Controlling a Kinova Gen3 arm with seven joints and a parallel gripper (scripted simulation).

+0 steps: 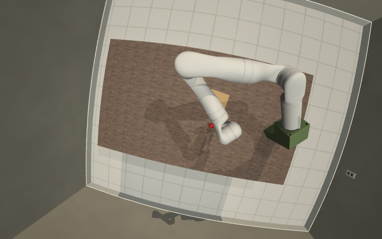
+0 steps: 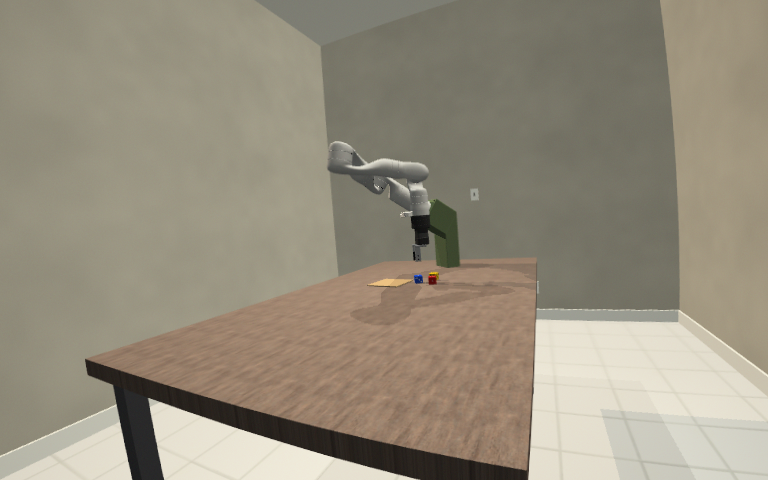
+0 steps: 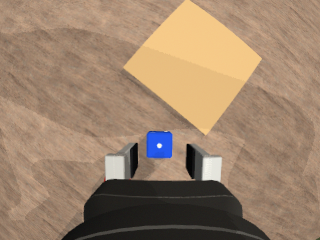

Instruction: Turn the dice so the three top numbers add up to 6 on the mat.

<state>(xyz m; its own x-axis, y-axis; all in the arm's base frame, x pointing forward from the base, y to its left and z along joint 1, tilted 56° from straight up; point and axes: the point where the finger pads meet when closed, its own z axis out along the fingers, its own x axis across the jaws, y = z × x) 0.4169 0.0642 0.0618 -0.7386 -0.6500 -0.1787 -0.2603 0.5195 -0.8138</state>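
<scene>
My hand is 9 cm above the blue die. Round my hand: yellow die: 9 cm below, 6 cm to the left, 5 cm behind; then tan mat: 12 cm to the right, 10 cm below, 1 cm behind; then red die: 9 cm below, 6 cm to the left, 4 cm ahead.
</scene>
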